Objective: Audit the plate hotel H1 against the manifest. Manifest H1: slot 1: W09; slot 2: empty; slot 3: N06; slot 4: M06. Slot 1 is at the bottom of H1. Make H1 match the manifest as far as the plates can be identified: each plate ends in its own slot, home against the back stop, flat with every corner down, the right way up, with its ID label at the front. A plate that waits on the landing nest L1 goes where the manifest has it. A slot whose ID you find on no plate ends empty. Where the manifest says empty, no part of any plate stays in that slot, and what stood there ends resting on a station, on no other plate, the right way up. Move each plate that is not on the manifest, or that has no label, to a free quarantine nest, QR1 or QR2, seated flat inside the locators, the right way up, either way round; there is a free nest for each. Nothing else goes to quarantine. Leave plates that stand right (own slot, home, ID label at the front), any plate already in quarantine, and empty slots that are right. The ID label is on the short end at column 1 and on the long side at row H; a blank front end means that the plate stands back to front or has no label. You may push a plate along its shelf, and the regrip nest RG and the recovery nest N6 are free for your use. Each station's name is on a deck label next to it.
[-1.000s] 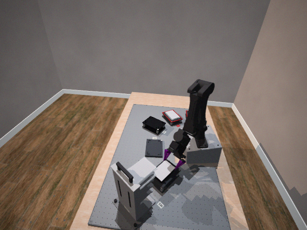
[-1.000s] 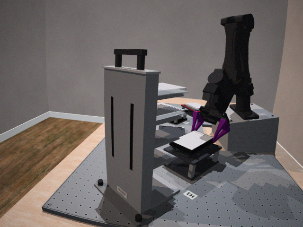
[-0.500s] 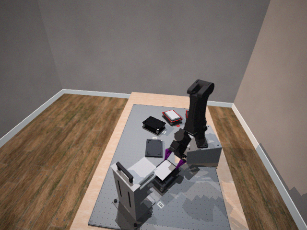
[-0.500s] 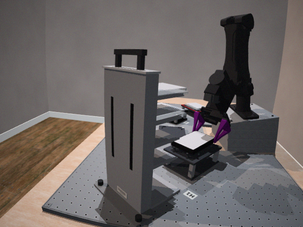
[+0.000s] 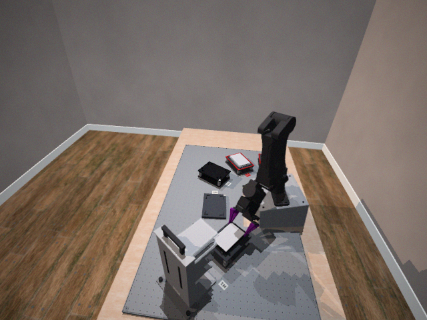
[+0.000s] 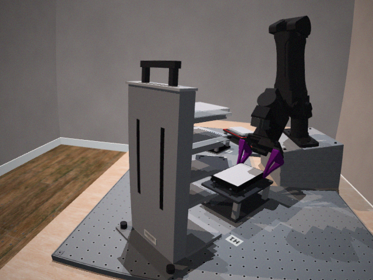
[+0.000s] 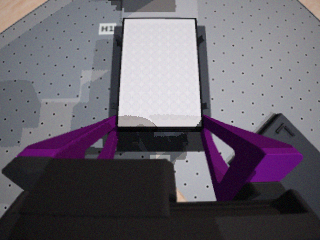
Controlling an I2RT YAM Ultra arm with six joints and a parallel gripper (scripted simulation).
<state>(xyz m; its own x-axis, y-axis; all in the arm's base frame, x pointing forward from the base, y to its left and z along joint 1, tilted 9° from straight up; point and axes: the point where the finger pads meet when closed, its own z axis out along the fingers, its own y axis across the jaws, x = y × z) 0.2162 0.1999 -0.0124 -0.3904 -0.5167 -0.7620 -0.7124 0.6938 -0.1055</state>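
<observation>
My gripper is now 4 cm short of the dark plate and 4 cm to the right of it. Round my hand: plate hotel H1: 22 cm ahead, 23 cm to the left, 7 cm above; black raised nest: 10 cm ahead, 44 cm to the right, 4 cm below; h1 deck label: 6 cm ahead, 20 cm to the left, 8 cm below.
</observation>
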